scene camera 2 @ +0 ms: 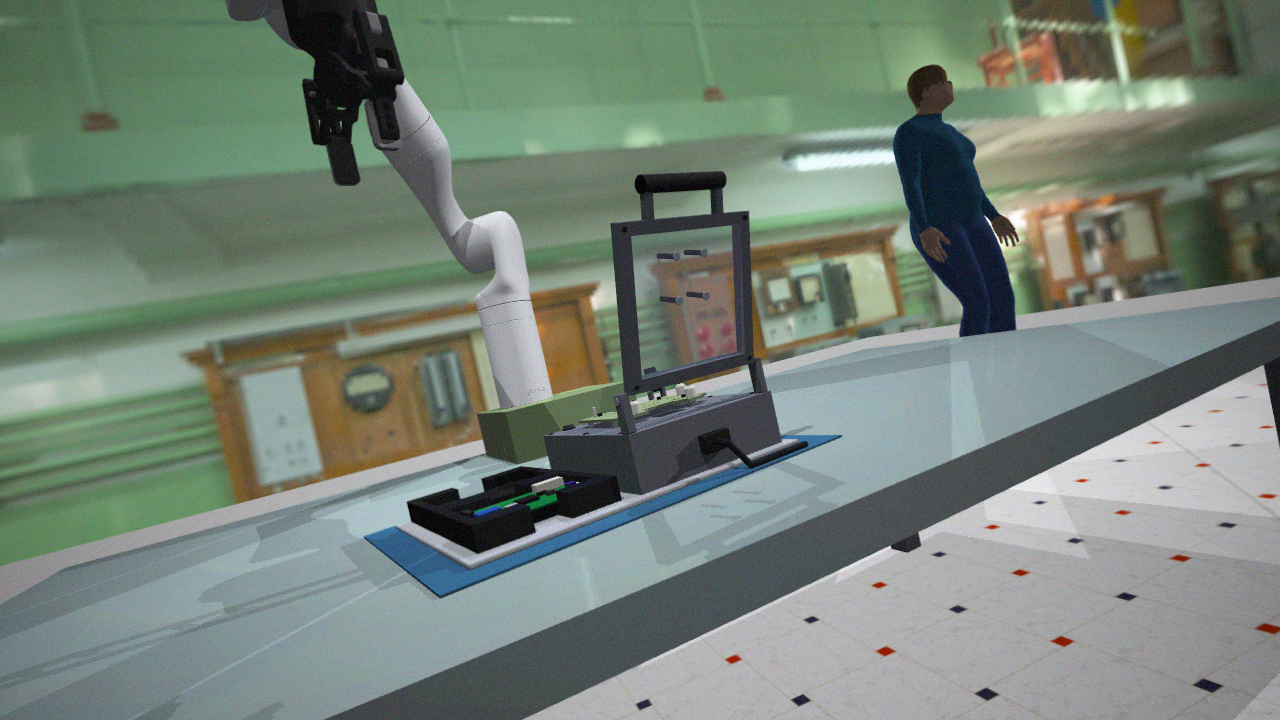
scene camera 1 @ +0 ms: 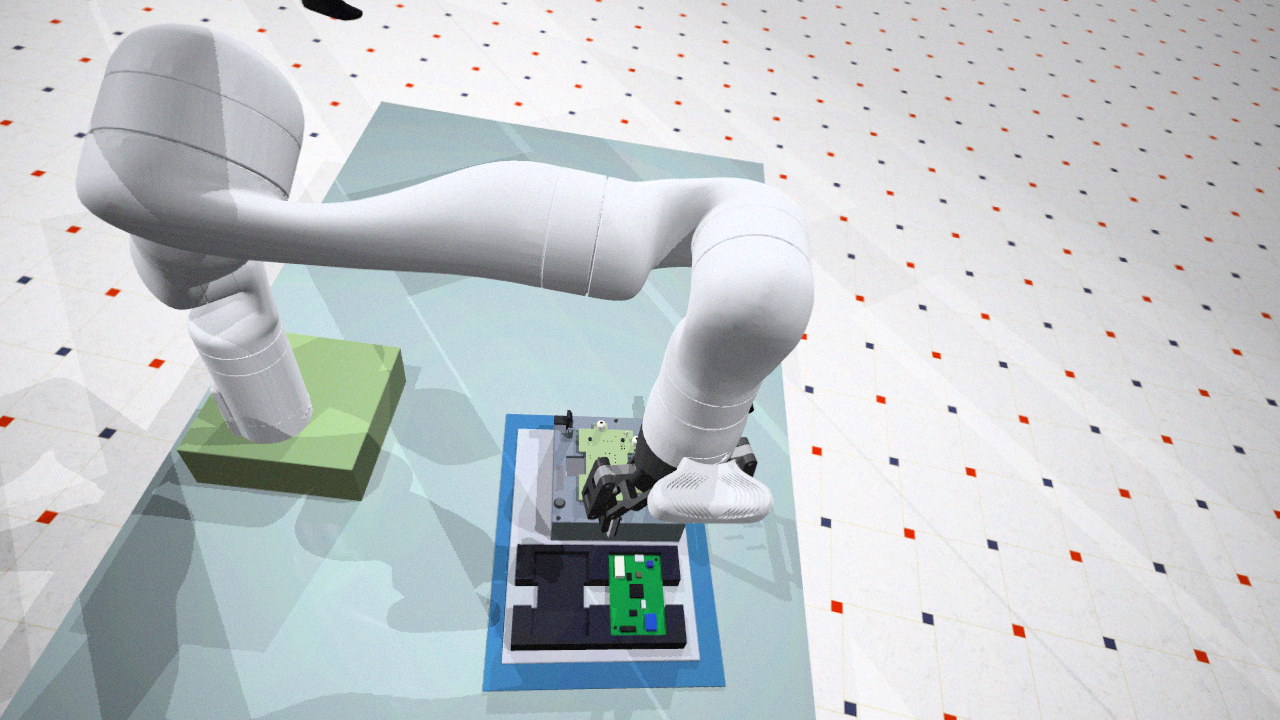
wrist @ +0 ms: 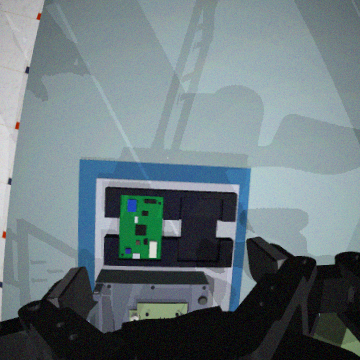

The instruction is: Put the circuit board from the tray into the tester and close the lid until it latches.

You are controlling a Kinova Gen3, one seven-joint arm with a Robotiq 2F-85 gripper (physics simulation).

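Frame: origin at the arm's base, x back, y right, z up, level; centimetres.
Seen in the pictures: gripper, fingertip midpoint: [scene camera 2: 367, 167] [scene camera 1: 656, 519] [wrist: 169, 269]; arm's base at its link origin: [scene camera 2: 527, 403] [scene camera 1: 275, 415].
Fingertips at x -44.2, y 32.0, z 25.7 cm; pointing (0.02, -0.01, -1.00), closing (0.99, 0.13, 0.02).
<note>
Offsets run from my fingertips to a thing's top centre. "spot": to the spot under its first point. Level surfaces: height alone.
The green circuit board @(dz -31.0, dx -3.3, dy -5.7 cm) [scene camera 1: 636, 594] [scene camera 2: 539, 501] [wrist: 141, 227] lies flat in one pocket of the black tray [scene camera 1: 554, 632] [scene camera 2: 483, 528] [wrist: 171, 254]; the tray's other pocket is empty. The grey tester [scene camera 1: 572, 529] [scene camera 2: 671, 458] [wrist: 150, 277] stands beside the tray, with a pale green plate @(dz -25.6, dx -1.2, dy -23.5 cm) [scene camera 1: 595, 445] [wrist: 165, 309] on top. Its lid [scene camera 2: 624, 304] stands upright and open, with a black handle @(dz -6.2, dx -15.3, dy -21.9 cm) [scene camera 2: 680, 182] at its top edge. The arm hides most of the lid in scene camera 1. My gripper [scene camera 2: 365, 154] [wrist: 169, 269] is open and empty, high above the tray and tester.
Tray and tester stand on a white sheet on a blue mat @(dz -33.6 cm) [scene camera 1: 604, 676] [scene camera 2: 429, 577] [wrist: 87, 215]. A black cable @(spot: dz -33.0, dx -15.0, dy -24.3 cm) [scene camera 2: 760, 458] leaves the tester's side. The arm's base stands on a green block [scene camera 1: 349, 385] [scene camera 2: 514, 436]. A person [scene camera 2: 933, 170] stands beyond the table.
</note>
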